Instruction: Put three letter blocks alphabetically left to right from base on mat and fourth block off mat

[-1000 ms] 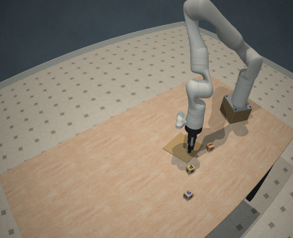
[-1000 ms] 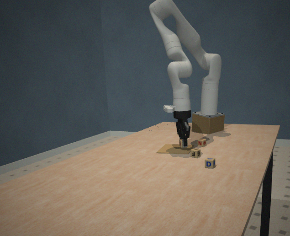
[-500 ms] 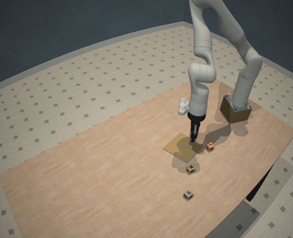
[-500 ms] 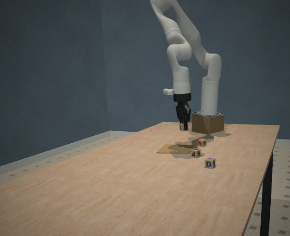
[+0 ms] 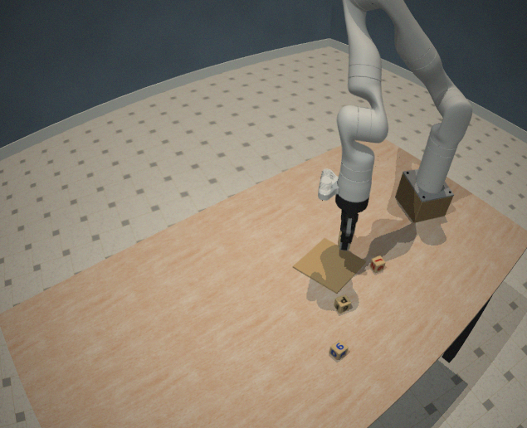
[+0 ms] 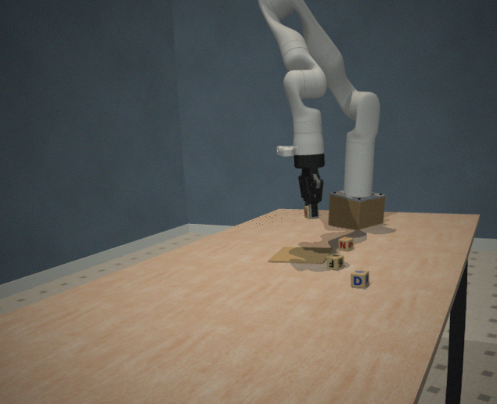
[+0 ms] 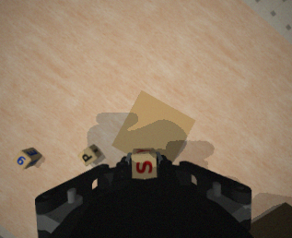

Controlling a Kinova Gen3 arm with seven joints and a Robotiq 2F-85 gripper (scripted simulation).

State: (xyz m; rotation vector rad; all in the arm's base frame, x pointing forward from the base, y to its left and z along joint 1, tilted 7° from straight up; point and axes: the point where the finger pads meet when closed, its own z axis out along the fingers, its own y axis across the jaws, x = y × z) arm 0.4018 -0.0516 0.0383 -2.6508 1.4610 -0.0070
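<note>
Now: hand 10 mm past the tan mat, 30 mm to the left of it and 120 mm above it.
</note>
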